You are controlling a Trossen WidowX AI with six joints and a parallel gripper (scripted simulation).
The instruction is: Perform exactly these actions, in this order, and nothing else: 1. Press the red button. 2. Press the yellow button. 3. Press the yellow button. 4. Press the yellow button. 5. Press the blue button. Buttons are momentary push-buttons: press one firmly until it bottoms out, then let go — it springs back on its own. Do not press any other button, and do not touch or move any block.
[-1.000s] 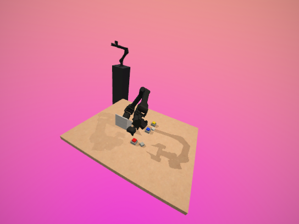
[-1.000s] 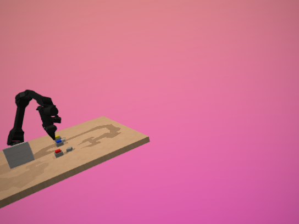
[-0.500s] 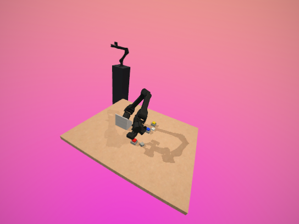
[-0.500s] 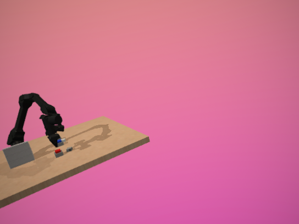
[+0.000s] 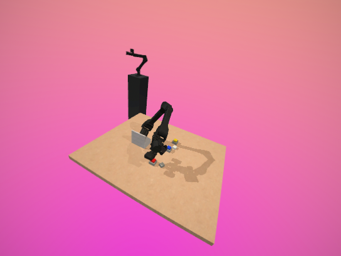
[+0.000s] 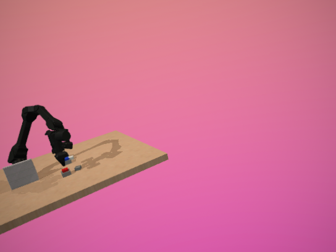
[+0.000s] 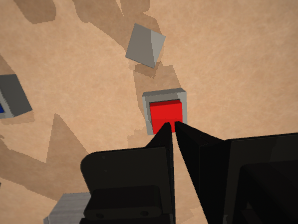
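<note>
The red button is 30 mm below my gripper tip. The rest, counted from my gripper tip: blue button: 40 mm ahead, 200 mm to the left, 30 mm below; then white block: 70 mm ahead, 260 mm to the left, 50 mm below; then grey block: 70 mm ahead, 20 mm to the left, 50 mm below.
</note>
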